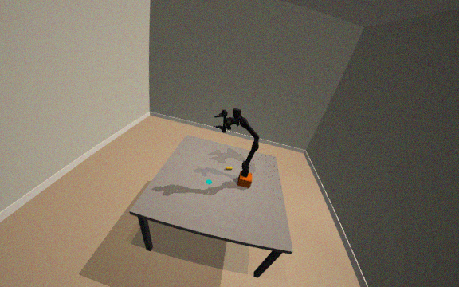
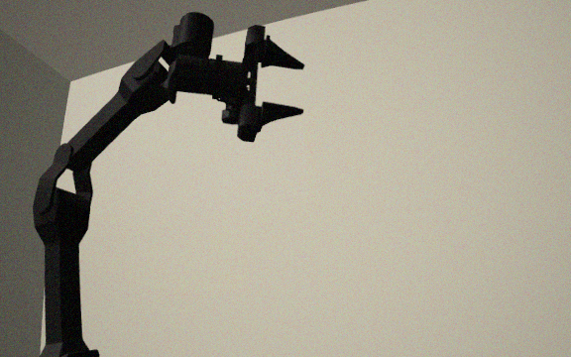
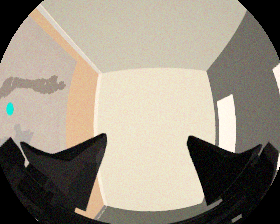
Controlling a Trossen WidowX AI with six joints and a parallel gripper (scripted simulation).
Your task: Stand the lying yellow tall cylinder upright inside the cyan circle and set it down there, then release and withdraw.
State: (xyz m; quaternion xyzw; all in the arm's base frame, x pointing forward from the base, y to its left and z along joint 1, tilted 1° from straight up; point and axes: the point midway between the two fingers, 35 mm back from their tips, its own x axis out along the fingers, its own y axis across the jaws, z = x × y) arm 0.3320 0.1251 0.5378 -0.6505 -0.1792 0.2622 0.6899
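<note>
My gripper tip is now 610 mm above the yellow tall cylinder, 250 mm to the left of it and 180 mm past it. Round my gripper tip: cyan circle (620 mm below, 60 mm behind, 40 mm to the left).
</note>
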